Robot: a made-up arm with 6 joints. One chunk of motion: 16 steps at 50 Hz.
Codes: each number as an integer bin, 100 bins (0 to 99) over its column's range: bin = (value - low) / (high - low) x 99, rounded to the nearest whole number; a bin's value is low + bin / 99 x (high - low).
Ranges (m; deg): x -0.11..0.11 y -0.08..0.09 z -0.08..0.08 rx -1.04..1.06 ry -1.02..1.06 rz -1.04..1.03
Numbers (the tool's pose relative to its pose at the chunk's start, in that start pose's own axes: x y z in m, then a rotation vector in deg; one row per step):
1: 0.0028 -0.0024 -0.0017 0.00 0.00 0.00
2: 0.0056 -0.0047 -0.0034 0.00 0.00 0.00
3: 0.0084 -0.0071 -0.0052 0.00 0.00 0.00
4: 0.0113 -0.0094 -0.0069 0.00 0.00 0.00
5: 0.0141 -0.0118 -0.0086 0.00 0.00 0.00
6: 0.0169 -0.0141 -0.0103 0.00 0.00 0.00
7: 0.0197 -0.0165 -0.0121 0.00 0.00 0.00
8: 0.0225 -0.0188 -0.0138 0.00 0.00 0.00
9: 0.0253 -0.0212 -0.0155 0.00 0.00 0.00
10: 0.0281 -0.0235 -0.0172 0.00 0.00 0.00
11: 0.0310 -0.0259 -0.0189 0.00 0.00 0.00
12: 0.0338 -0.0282 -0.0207 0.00 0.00 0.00
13: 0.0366 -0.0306 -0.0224 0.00 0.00 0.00
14: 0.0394 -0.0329 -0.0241 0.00 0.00 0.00
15: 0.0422 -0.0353 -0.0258 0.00 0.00 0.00
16: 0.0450 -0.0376 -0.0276 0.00 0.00 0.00
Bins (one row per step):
1: 51 45 48 49 49 50
2: 52 44 47 49 49 50
3: 53 42 46 49 49 50
4: 55 41 45 49 49 50
5: 56 40 44 49 49 50
6: 57 38 43 49 49 50
7: 58 37 42 49 49 50
8: 60 36 41 49 49 50
9: 61 34 40 49 49 50
10: 62 33 39 49 49 50
11: 63 32 38 49 49 50
12: 65 30 37 49 49 50
13: 66 29 36 49 49 50
14: 67 27 35 49 49 50
15: 68 26 34 49 49 50
16: 70 25 32 49 49 50

